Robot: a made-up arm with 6 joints. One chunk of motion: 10 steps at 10 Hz.
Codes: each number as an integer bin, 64 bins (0 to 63) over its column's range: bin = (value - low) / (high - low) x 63, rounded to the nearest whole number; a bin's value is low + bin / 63 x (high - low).
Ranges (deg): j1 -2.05..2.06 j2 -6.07..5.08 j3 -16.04..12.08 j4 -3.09..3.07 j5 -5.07..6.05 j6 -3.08..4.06
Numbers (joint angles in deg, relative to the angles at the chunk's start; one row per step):
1: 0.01 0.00 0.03 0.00 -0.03 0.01
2: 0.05 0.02 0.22 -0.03 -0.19 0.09
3: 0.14 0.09 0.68 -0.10 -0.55 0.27
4: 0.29 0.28 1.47 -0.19 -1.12 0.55
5: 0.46 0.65 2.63 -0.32 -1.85 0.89
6: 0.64 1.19 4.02 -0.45 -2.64 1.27
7: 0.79 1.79 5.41 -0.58 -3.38 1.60
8: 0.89 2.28 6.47 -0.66 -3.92 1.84
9: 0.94 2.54 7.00 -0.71 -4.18 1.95
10: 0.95 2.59 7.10 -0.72 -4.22 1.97
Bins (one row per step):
1: 32 34 36 32 29 27
2: 32 34 36 31 28 28
3: 34 35 37 31 26 30
4: 36 36 39 30 22 32
5: 38 38 42 28 18 35
6: 41 41 45 27 14 38
7: 44 44 48 26 10 41
8: 45 47 50 25 7 43
9: 46 49 52 24 5 44
10: 46 49 52 24 5 45

